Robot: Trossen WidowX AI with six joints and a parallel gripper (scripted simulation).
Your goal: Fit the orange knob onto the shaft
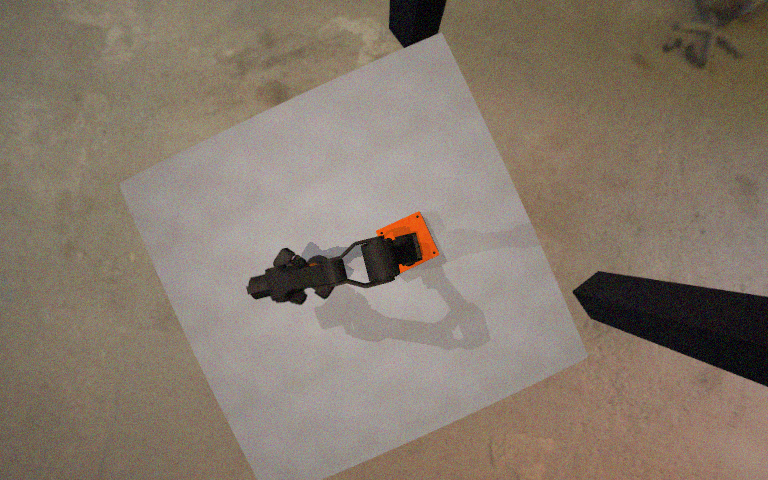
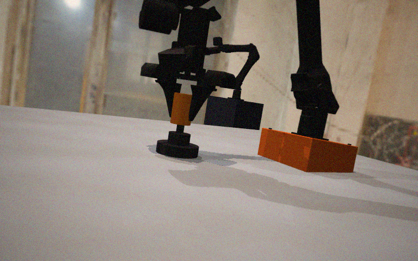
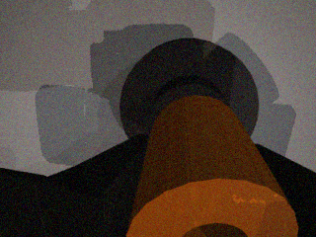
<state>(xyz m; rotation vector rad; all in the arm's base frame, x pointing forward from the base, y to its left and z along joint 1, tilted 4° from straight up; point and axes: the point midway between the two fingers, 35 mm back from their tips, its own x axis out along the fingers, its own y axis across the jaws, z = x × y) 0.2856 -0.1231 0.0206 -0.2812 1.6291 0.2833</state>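
The orange knob is 20 mm above my gripper tip. The rest, counted from my gripper tip: dark round pedestal (40 mm below).
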